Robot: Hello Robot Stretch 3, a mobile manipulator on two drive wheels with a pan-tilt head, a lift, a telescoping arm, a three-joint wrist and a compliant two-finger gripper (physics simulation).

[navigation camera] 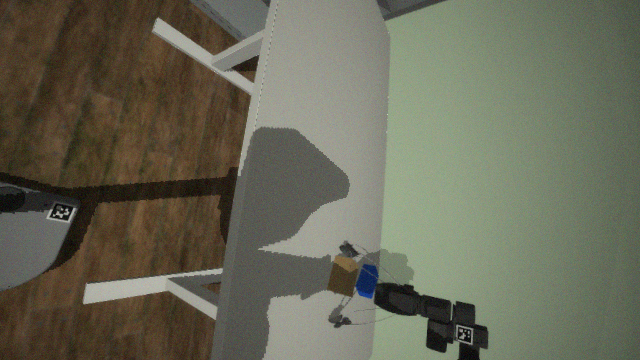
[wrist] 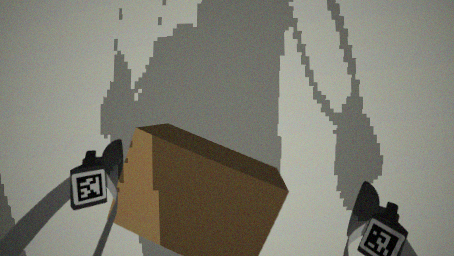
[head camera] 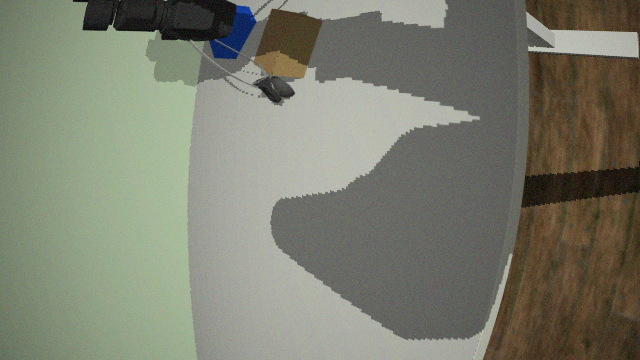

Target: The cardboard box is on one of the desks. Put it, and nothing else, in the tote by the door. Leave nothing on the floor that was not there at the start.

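Frame: origin at the robot's base, x ahead, y left, z up, level; millimetres.
Seen in the pictures: gripper, fingertip midpoint: [navigation camera: 335,282] [wrist: 235,180] [head camera: 303,30]; robot's base, origin of the base link: [navigation camera: 7,197].
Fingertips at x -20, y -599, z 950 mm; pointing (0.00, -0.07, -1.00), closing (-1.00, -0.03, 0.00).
Note:
Pixels of each thing's top centre, then the offset from my fingertips to it. Level surfaces: height alone.
- cardboard box, middle of its top: [wrist: 191,208] [head camera: 271,39] [navigation camera: 352,278] dx +21, dy +5, dz +50 mm
- white desk, its level: dz +0 mm
- blue object, middle of its top: [head camera: 220,30] [navigation camera: 373,282] dx +5, dy -206, dz +45 mm
The cardboard box [head camera: 290,40] [navigation camera: 342,276] [wrist: 215,195] sits on the white desk [head camera: 240,160] [navigation camera: 325,75] [wrist: 415,75], turned at an angle to my fingers. My gripper [navigation camera: 343,283] [wrist: 235,180] is open, with one finger on each side of the box. In the wrist view the left fingertip is close beside the box's lit face, and whether it touches cannot be told; the right fingertip stands clear of the box. The box's near end is cut off by the bottom of that view. In the head view one finger is cut off by the top edge. The tote does not show.
A blue object [head camera: 232,37] [navigation camera: 367,281] stands right beside the box on the wall side, partly under my wrist. The green wall [head camera: 95,200] [navigation camera: 500,150] runs along the desk's back edge. White desk legs [head camera: 595,42] [navigation camera: 125,287] stand on the wooden floor.

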